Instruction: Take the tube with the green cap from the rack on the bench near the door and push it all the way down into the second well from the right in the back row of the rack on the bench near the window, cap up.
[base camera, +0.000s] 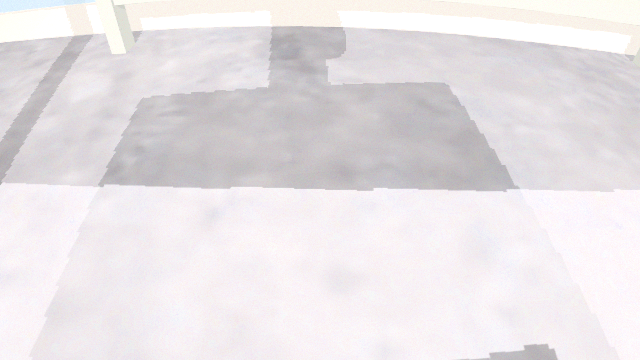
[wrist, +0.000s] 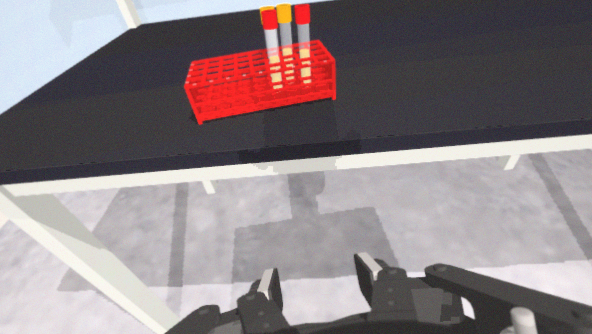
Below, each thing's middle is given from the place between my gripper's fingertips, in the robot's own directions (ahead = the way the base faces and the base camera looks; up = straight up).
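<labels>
Relative to the red tube rack (wrist: 227, 99), my gripper is 10 mm above it, 320 mm short of it and 30 mm to the right of it.
</labels>
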